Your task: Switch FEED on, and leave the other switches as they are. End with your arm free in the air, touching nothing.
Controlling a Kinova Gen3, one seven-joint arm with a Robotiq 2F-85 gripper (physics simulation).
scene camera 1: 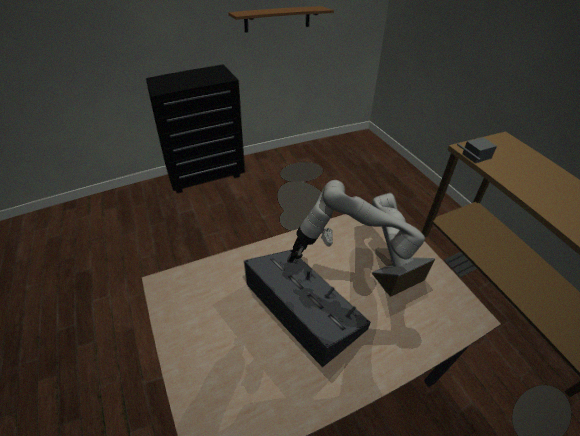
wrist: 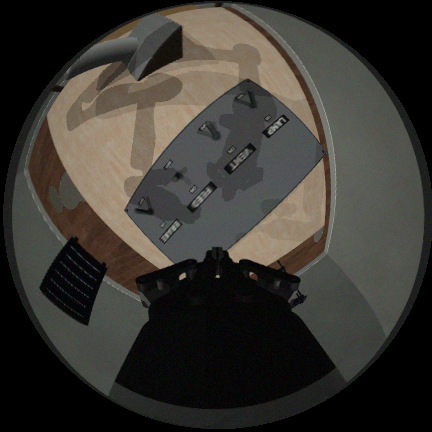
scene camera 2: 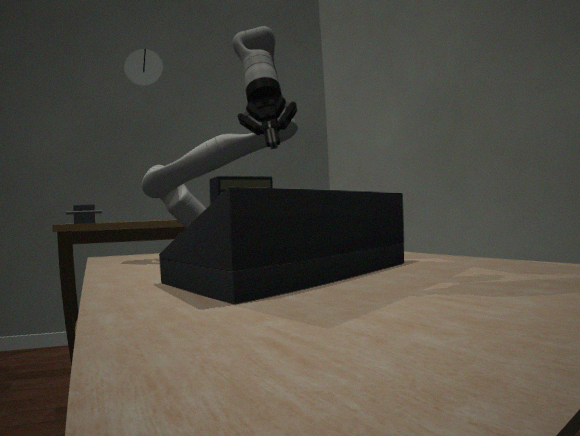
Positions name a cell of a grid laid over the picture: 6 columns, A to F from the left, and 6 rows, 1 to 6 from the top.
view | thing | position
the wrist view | gripper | D4
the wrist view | dark grey switch box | D3
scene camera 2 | gripper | C3
